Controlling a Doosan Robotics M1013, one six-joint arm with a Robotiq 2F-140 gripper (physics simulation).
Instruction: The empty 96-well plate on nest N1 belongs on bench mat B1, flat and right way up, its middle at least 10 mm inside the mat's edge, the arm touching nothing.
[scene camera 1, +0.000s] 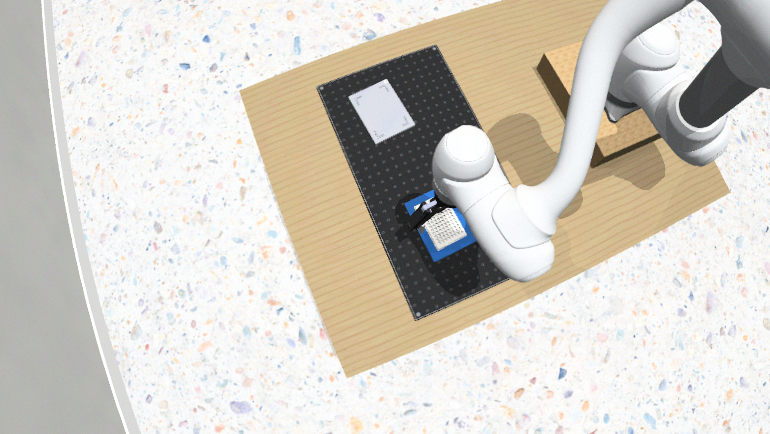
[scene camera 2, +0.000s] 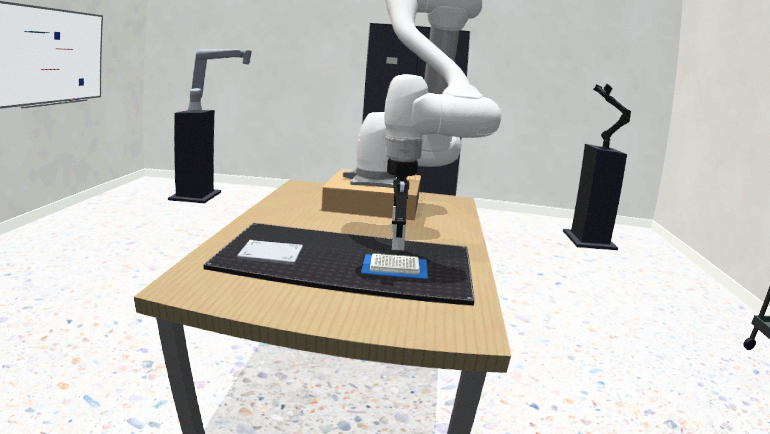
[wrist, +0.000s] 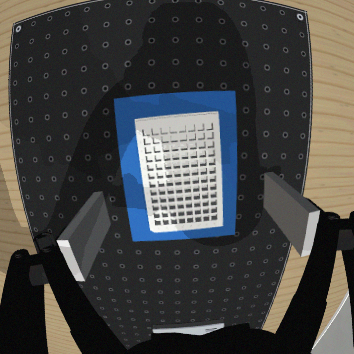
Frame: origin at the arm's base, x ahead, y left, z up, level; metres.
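Seen in the pictures: gripper, fingertip midpoint: (scene camera 1: 443, 214) (scene camera 2: 397, 240) (wrist: 185, 199); arm's base, link origin: (scene camera 1: 617, 87) (scene camera 2: 375, 181).
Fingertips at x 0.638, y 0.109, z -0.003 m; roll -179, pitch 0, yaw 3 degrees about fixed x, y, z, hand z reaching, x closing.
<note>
Pixels of each thing's top centre, then the offset from my fingertips to it. Level surfaces: height alone.
- white 96-well plate, top centre: (wrist: 181, 177) (scene camera 1: 440, 220) (scene camera 2: 395, 261) dz -0.061, dx -0.001, dy -0.001 m
- blue bench mat, surface height: dz -0.075 m
- pale nest, top centre: (wrist: 190, 349) (scene camera 1: 381, 109) (scene camera 2: 270, 249) dz -0.062, dx +0.000, dy -0.344 m
- black perforated board, surface height: dz -0.077 m
- wooden table, surface height: dz -0.090 m
The white 96-well plate (scene camera 1: 444, 229) (scene camera 2: 394, 262) (wrist: 185, 170) lies flat, wells up, on the blue bench mat (scene camera 1: 435, 255) (scene camera 2: 423, 267) (wrist: 175, 103). Blue shows around all its sides in the wrist view, and its middle is well inside the mat's edge. The pale nest (scene camera 1: 381, 111) (scene camera 2: 269, 250) with corner marks holds no plate; part of it shows in the wrist view (wrist: 187, 329). My gripper (scene camera 2: 397, 245) (wrist: 185, 199) is open and empty. Its fingers stand wide apart, off both sides of the plate and raised above it. In scene camera 1 the arm partly hides the gripper and the mat.
The mat and the nest lie on a black perforated board (scene camera 1: 372, 177) (scene camera 2: 323, 269) (wrist: 65, 130) on the wooden table (scene camera 1: 301, 215) (scene camera 2: 323, 323). My arm's base stands on a wooden block (scene camera 1: 628, 137) (scene camera 2: 366, 202) behind the board. Two dark pedestals (scene camera 2: 194, 156) (scene camera 2: 598, 194) stand beyond the table.
</note>
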